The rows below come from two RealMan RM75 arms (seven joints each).
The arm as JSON. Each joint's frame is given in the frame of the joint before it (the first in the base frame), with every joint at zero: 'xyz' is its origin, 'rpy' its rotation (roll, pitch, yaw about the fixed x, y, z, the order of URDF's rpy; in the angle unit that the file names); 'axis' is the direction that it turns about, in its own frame. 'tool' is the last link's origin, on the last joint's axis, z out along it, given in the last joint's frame.
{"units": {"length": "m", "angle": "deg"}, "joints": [
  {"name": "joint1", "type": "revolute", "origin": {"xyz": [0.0, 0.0, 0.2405], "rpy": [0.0, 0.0, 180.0]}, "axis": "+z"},
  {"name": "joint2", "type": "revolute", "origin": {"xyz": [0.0, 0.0, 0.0], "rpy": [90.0, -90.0, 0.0]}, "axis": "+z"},
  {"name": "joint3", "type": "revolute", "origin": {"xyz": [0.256, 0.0, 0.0], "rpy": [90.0, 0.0, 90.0]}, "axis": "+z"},
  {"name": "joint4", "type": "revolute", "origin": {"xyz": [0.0, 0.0, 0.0], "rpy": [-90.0, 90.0, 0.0]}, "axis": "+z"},
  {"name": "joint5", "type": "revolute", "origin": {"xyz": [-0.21, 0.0, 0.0], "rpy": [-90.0, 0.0, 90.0]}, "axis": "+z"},
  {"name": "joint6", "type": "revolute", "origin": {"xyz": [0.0, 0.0, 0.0], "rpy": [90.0, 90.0, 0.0]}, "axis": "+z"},
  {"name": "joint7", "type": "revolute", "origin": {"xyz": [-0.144, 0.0, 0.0], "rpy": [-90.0, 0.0, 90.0]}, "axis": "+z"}
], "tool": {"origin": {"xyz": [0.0, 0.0, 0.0], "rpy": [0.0, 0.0, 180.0]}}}
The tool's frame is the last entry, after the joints.
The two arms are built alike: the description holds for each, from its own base.
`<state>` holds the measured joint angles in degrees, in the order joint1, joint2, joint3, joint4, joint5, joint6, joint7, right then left.
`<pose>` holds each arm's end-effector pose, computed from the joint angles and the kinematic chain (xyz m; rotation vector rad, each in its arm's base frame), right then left.
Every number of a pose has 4 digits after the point. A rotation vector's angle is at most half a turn.
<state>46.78 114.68 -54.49 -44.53 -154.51 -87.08 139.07 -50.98 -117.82 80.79 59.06 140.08 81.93 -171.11</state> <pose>0.2462 0.3856 0.0167 -2.5008 1.3754 -0.4687 -0.1211 0.3941 -0.0379 -2.4591 -1.3855 0.3175</pose>
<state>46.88 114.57 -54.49 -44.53 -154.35 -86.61 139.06 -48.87 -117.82 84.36 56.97 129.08 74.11 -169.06</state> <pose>0.2456 0.3876 0.0176 -2.4965 1.3676 -0.4602 -0.1136 0.3905 -0.0572 -2.5359 -1.4425 0.1071</pose>
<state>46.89 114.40 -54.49 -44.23 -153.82 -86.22 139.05 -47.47 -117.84 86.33 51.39 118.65 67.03 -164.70</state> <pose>0.2456 0.3886 0.0177 -2.4952 1.3699 -0.4472 -0.1195 0.3898 -0.0730 -2.5524 -1.5420 -0.0765</pose>
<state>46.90 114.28 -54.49 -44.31 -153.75 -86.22 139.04 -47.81 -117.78 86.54 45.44 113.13 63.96 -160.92</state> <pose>0.2455 0.3892 0.0188 -2.4938 1.3675 -0.4455 -0.1304 0.3909 -0.0816 -2.5368 -1.6154 -0.1427</pose>
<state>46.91 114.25 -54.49 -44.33 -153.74 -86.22 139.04 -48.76 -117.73 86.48 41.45 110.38 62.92 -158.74</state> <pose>0.2454 0.3894 0.0191 -2.4934 1.3668 -0.4451 -0.1358 0.3916 -0.0866 -2.5303 -1.6542 -0.1599</pose>
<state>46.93 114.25 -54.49 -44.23 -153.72 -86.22 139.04 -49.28 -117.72 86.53 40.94 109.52 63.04 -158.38</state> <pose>0.2455 0.3892 0.0188 -2.4940 1.3683 -0.4455 -0.1327 0.3919 -0.0873 -2.5407 -1.6569 -0.1679</pose>
